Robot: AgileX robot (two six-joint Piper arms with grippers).
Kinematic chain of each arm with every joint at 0, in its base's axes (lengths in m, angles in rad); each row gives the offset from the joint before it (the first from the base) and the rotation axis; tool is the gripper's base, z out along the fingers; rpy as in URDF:
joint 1: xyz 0 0 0.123 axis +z
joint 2: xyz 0 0 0 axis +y
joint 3: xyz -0.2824 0 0.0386 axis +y
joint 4: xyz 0.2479 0 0.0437 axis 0.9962 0 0.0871
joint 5: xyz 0 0 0 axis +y
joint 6: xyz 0.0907 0 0.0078 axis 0.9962 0 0.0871
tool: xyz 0 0 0 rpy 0 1.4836 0
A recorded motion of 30 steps. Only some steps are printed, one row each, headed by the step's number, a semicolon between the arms.
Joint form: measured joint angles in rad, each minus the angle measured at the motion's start. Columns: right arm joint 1, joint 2, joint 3, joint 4, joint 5, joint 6; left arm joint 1, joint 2, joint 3, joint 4, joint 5, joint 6.
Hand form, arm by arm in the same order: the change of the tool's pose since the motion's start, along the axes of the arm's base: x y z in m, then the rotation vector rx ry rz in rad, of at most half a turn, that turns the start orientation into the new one. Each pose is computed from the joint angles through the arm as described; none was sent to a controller.
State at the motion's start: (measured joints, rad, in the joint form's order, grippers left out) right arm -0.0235 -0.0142 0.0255 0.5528 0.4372 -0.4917; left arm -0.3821 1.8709 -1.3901 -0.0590 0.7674 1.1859
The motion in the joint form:
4: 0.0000 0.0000 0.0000 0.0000 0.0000 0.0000; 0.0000 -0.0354 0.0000 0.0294 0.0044 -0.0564
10: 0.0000 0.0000 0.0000 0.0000 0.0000 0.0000; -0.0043 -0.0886 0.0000 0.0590 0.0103 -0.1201
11: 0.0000 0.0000 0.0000 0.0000 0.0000 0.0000; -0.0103 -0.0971 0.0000 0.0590 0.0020 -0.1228
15: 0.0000 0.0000 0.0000 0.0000 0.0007 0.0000; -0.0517 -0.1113 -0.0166 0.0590 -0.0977 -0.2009
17: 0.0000 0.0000 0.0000 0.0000 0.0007 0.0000; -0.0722 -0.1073 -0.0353 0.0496 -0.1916 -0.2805
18: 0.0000 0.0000 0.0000 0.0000 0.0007 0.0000; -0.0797 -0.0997 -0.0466 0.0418 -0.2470 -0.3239
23: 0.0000 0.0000 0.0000 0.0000 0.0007 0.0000; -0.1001 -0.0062 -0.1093 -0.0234 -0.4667 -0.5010
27: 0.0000 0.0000 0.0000 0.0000 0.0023 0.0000; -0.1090 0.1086 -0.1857 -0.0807 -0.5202 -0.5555
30: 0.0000 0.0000 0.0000 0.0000 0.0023 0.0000; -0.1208 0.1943 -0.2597 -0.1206 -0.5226 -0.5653
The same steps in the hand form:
4: 0.0000 0.0000 0.0000 0.0000 0.0000 0.0000; -0.0032 0.0033 0.0137 -0.0072 -0.0286 0.0404
10: 0.0000 0.0000 0.0000 0.0000 0.0000 0.0000; -0.0096 0.0061 0.0342 -0.0255 -0.0714 0.0834
11: 0.0000 0.0000 0.0000 0.0000 0.0000 0.0000; -0.0109 0.0041 0.0378 -0.0338 -0.0861 0.0799
15: 0.0000 0.0000 -0.0001 0.0000 0.0006 0.0004; -0.0104 -0.0137 0.0531 -0.1278 -0.1854 0.1065
17: 0.0000 0.0000 -0.0001 0.0000 0.0006 0.0004; -0.0056 -0.0255 0.0627 -0.2279 -0.2550 0.1550
18: 0.0000 0.0000 -0.0001 0.0000 0.0006 0.0004; -0.0017 -0.0311 0.0666 -0.2870 -0.2895 0.1847
23: 0.0000 0.0000 -0.0001 0.0000 0.0006 0.0004; 0.0241 -0.0556 0.0625 -0.5364 -0.3569 0.3294
27: -0.0001 0.0001 -0.0002 0.0000 0.0020 0.0012; 0.0462 -0.0730 0.0390 -0.6147 -0.3210 0.3979
30: -0.0001 0.0001 -0.0002 0.0000 0.0020 0.0012; 0.0600 -0.0878 0.0221 -0.6421 -0.2873 0.4195

